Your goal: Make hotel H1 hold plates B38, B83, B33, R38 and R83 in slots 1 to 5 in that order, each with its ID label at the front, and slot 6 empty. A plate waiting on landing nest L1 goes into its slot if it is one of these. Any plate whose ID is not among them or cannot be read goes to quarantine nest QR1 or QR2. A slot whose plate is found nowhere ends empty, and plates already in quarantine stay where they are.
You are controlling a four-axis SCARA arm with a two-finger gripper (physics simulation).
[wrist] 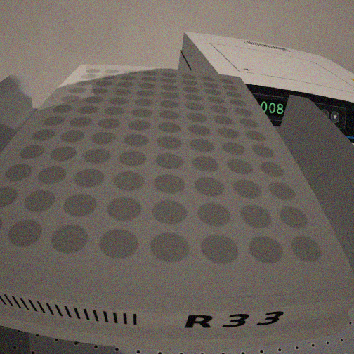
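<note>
My gripper (156,101) is shut on a pale plate (150,272) with rows of round wells. One finger shows at the plate's left edge and the other at its right edge. The plate's near side faces the camera and bears a barcode and the ID label R33. Most of the plate is in shadow, and its far left corner is lit. Hotel H1, landing nest L1 and the quarantine nests do not show in this view.
A white-topped device (280,62) with a dark front stands behind the plate at the right. Its green display (272,108) reads 008, and part of it is hidden by the right finger. A surface with small dark holes shows along the bottom edge.
</note>
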